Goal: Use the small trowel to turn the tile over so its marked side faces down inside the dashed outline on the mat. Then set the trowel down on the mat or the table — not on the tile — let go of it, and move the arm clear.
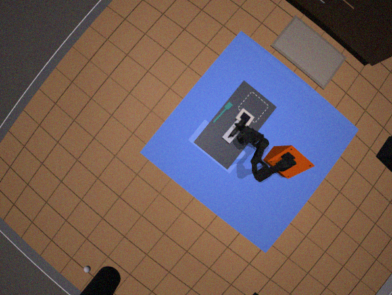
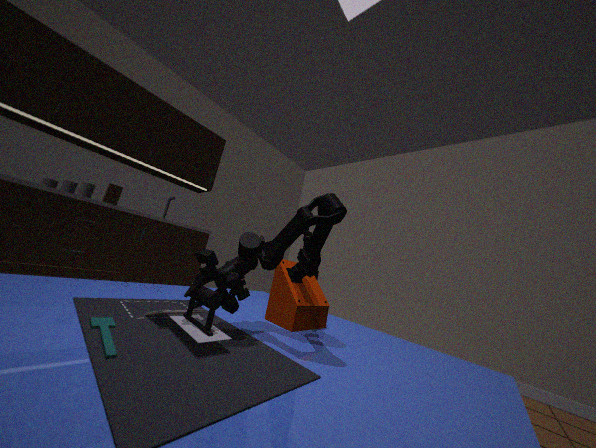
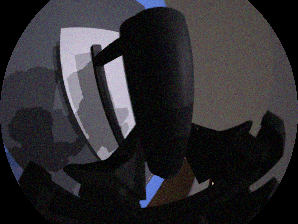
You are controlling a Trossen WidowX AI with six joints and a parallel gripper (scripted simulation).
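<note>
The tile is 30 mm behind my gripper tip, 110 mm to the right of it and 50 mm below it. Also, from my gripper tip: teal T-shaped trowel 130 mm ahead, 50 mm to the right, 70 mm below; then dark mat 10 mm behind, 30 mm to the right, 100 mm below.
</note>
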